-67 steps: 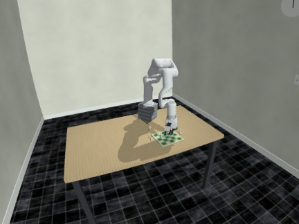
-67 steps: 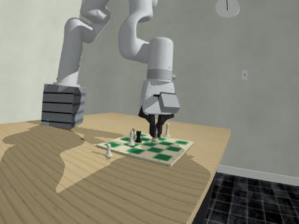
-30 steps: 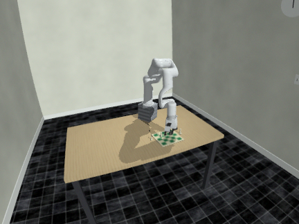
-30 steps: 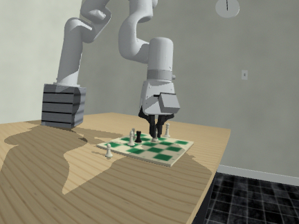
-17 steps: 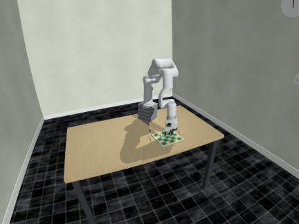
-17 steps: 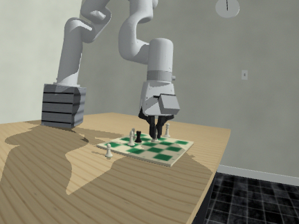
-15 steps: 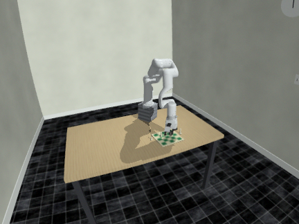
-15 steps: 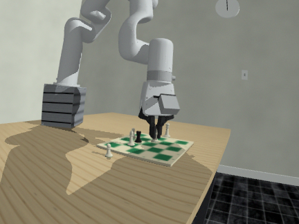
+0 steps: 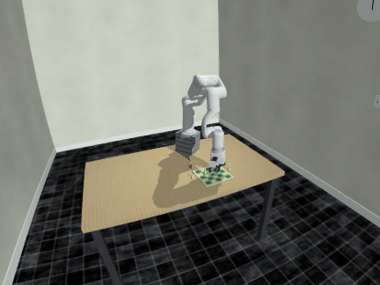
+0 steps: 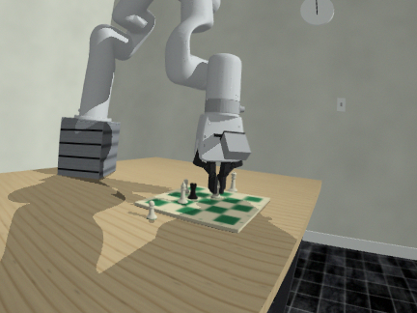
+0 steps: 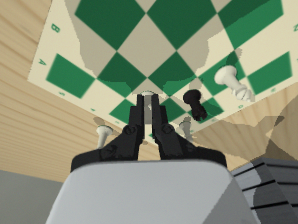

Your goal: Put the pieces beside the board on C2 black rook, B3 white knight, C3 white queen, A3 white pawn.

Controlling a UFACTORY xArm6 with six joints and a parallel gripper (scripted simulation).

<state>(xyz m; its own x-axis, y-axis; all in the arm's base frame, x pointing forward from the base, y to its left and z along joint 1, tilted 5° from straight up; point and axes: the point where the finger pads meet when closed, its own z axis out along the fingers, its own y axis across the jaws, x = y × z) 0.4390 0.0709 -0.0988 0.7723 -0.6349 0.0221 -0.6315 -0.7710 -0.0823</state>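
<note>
My gripper is now 40 mm to the left of the chessboard and 30 mm above it. From my hand the other things lie so: white knight 30 mm behind, 80 mm to the right, 10 mm below; black rook 30 mm behind, 40 mm to the right, 20 mm below.
</note>
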